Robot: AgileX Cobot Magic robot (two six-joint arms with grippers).
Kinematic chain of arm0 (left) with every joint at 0, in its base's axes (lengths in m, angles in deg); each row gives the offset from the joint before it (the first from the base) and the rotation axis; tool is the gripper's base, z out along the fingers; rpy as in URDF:
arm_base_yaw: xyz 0 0 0.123 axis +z
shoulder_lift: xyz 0 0 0 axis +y
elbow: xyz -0.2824 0 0.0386 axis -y
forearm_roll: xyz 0.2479 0 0.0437 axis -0.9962 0 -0.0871
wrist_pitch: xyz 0 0 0 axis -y
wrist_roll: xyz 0.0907 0 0.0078 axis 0.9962 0 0.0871
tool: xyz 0 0 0 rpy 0 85 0
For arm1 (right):
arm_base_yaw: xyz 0 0 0.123 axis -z
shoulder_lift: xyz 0 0 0 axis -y
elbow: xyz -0.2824 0 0.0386 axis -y
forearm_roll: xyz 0.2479 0 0.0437 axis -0.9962 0 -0.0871
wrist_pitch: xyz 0 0 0 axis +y
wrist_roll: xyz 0.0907 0 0.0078 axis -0.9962 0 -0.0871
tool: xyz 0 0 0 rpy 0 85 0
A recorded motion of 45 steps. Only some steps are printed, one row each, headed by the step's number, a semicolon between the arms.
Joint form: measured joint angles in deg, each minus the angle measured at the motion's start. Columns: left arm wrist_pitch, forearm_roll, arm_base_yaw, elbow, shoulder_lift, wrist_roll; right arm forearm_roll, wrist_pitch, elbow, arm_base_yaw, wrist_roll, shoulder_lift.
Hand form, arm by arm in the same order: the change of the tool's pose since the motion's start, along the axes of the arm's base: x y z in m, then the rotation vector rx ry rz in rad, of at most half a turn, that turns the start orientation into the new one. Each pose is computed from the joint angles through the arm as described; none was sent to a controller.
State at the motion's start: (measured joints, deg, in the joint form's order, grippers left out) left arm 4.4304 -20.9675 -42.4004 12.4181 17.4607 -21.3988; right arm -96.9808 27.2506 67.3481 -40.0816 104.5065 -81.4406
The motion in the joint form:
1: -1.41 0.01 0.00 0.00 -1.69 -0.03; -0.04 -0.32 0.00 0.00 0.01 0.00
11: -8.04 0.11 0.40 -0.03 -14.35 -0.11; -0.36 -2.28 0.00 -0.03 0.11 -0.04
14: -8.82 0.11 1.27 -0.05 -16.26 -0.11; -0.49 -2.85 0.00 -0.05 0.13 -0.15
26: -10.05 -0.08 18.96 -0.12 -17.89 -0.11; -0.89 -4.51 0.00 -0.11 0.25 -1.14
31: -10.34 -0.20 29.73 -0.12 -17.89 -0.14; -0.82 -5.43 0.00 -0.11 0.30 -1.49
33: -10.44 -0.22 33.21 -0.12 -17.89 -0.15; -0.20 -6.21 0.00 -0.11 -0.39 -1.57
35: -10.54 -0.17 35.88 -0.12 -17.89 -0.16; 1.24 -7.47 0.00 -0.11 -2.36 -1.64
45: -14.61 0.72 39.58 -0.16 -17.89 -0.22; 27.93 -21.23 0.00 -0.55 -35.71 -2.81
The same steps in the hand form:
1: -0.0026 0.0035 0.0003 -0.0050 -0.0042 0.0088; 0.0005 -0.0002 -0.0001 -0.0006 0.0002 -0.0056
11: -0.0238 0.0283 0.0044 -0.0872 -0.0813 0.0562; 0.0033 -0.0013 -0.0006 -0.0045 0.0025 -0.0393
14: -0.0267 0.0324 0.0046 -0.1012 -0.0961 0.0760; 0.0044 -0.0012 -0.0013 -0.0062 0.0051 -0.0490
26: -0.0237 0.0460 0.0036 -0.0886 -0.1180 0.3924; 0.0099 0.0006 -0.0074 -0.0195 0.0205 -0.0772
31: -0.0219 0.0532 0.0032 -0.0745 -0.1232 0.5823; 0.0123 0.0009 -0.0097 -0.0284 0.0232 -0.0926
33: -0.0217 0.0556 0.0030 -0.0701 -0.1243 0.6436; 0.0135 0.0006 -0.0108 -0.0348 0.0276 -0.1054
35: -0.0215 0.0574 0.0029 -0.0677 -0.1242 0.6905; 0.0153 -0.0003 -0.0123 -0.0429 0.0415 -0.1267
45: -0.0204 0.0620 -0.0034 -0.0561 -0.0551 0.7766; 0.0340 -0.0095 -0.0267 -0.0793 0.1700 -0.3783

